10 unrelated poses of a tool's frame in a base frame.
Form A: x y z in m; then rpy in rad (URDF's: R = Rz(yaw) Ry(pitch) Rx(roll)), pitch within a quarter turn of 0, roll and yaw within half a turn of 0.
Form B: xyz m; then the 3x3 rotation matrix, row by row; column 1 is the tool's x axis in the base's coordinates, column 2 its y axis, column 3 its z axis. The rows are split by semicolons. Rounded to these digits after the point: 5 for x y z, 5 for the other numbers.
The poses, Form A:
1: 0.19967 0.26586 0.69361 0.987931 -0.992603 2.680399
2: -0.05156 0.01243 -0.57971 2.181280 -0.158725 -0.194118
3: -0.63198 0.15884 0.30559 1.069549 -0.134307 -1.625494
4: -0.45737 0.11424 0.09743 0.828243 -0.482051 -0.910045
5: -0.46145 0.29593 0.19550 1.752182 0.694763 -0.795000
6: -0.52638 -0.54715 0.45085 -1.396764 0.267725 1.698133
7: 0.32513 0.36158 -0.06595 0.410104 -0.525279 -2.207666
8: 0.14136 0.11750 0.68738 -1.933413 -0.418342 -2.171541
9: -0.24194 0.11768 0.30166 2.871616 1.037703 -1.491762
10: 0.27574 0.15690 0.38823 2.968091 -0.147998 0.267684
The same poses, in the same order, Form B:
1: 0.19967 0.26586 0.69361; -0.48941 0.38118 0.78433; 0.24321 -0.80406 0.54253; 0.83745 0.45628 0.30081
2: -0.05156 0.01243 -0.57971; 0.96888 -0.23766 -0.06915; -0.19048 -0.53751 -0.82146; 0.15806 0.80907 -0.56606
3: -0.63198 0.15884 0.30559; -0.05418 0.48622 -0.87215; -0.98951 0.09099 0.11219; 0.13390 0.86909 0.47619
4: -0.45737 0.11424 0.09743; 0.54378 0.32424 -0.77406; -0.69956 0.68464 -0.20465; 0.46360 0.65279 0.59912
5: -0.46145 0.29593 0.19550; 0.53796 0.31219 -0.78303; -0.54839 -0.57585 -0.60635; -0.64020 0.75560 -0.13858
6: -0.52638 -0.54715 0.45085; -0.12247 -0.13867 -0.98274; 0.95657 -0.28042 -0.07964; -0.26454 -0.94981 0.16699
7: 0.32513 0.36158 -0.06595; -0.51451 0.85619 -0.04706; -0.69557 -0.38463 0.60682; 0.50145 0.34495 0.79344
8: 0.14136 0.11750 0.68738; -0.51651 -0.50732 0.68982; -0.75378 -0.11282 -0.64737; 0.40625 -0.85434 -0.32413
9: -0.24194 0.11768 0.30166; 0.04012 -0.94263 -0.33141; -0.50661 -0.30508 0.80639; -0.86124 0.13554 -0.48979
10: 0.27574 0.15690 0.38823; 0.95384 0.23598 0.18573; 0.26161 -0.95664 -0.12807; 0.14746 0.17075 -0.97422
